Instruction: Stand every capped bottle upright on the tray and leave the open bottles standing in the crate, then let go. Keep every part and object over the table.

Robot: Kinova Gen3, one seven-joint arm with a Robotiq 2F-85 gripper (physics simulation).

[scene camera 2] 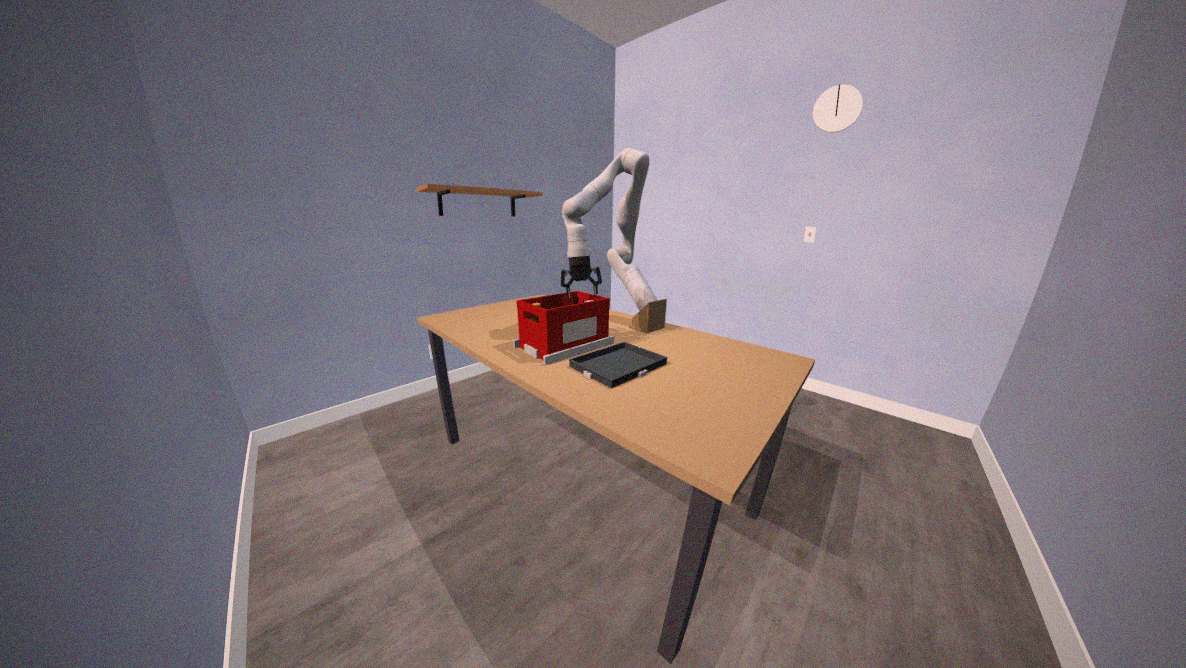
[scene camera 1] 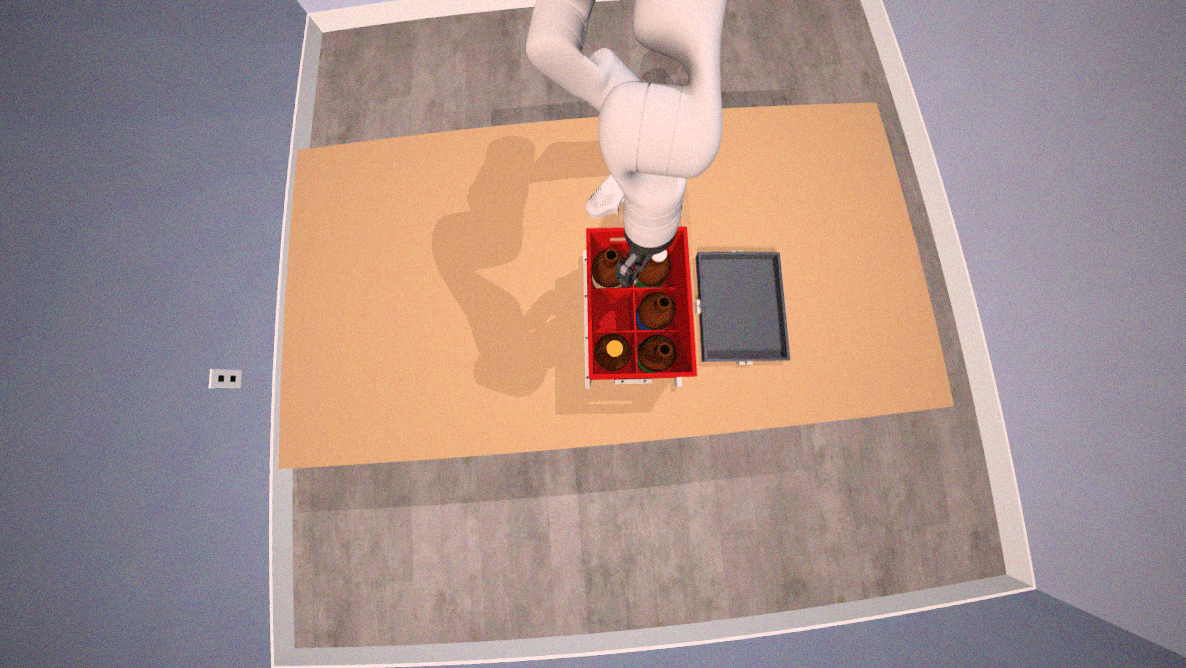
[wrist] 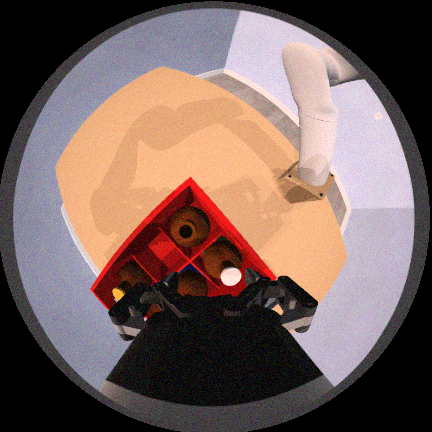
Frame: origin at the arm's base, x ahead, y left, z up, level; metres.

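Seen in the pictures: gripper, fingertip midpoint: (scene camera 2: 582, 297) (scene camera 1: 647, 259) (wrist: 211, 277); arm's base at its link origin: (scene camera 2: 650, 308) (wrist: 312, 173).
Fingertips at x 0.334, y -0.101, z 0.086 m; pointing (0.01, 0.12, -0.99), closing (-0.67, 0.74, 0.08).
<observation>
Pixels of each thing's top centre, then the offset from my fingertips to it. "spot": a spot on its surface instead. Level surfaces: height alone.
- red crate at its top centre: (wrist: 164, 298) (scene camera 1: 640, 299) (scene camera 2: 563, 299) 0.070 m ahead, 0.028 m right, 0.000 m up
- white-capped bottle at its top centre: (wrist: 231, 276) (scene camera 1: 659, 253) 0.012 m back, 0.027 m left, 0.013 m down
- yellow-capped bottle at its top centre: (scene camera 1: 614, 348) (wrist: 118, 294) (scene camera 2: 536, 303) 0.147 m ahead, 0.087 m right, 0.013 m down
- grey tray at a spot on its surface: (scene camera 1: 741, 307) (scene camera 2: 619, 364) spot: 0.092 m ahead, 0.232 m left, 0.171 m down
- table at its surface level: 0.176 m down
The red crate (scene camera 1: 692, 331) (scene camera 2: 531, 331) (wrist: 219, 216) holds upright brown bottles. A white-capped bottle (scene camera 1: 651, 273) (wrist: 220, 256) stands back right in scene view 1, and a yellow-capped bottle (scene camera 1: 614, 362) (wrist: 134, 273) front left. Open bottles stand back left (scene camera 1: 607, 269) (wrist: 189, 225), middle right (scene camera 1: 656, 310) (wrist: 192, 284) and front right (scene camera 1: 657, 352). The middle left compartment is empty. The grey tray (scene camera 1: 741, 307) (scene camera 2: 618, 362) holds no bottle. My gripper (scene camera 1: 628, 272) (scene camera 2: 582, 293) (wrist: 211, 277) is open and empty above the crate's back end, close to the white cap.
The tray lies just right of the crate on the table (scene camera 1: 414, 414) (scene camera 2: 722, 398). Pale rails (scene camera 1: 633, 381) (scene camera 2: 579, 349) stand along the crate's foot. The arm's wooden mount (scene camera 2: 651, 315) (wrist: 300, 189) is at the table's back edge. A wall shelf (scene camera 2: 481, 191) hangs beyond the table.
</observation>
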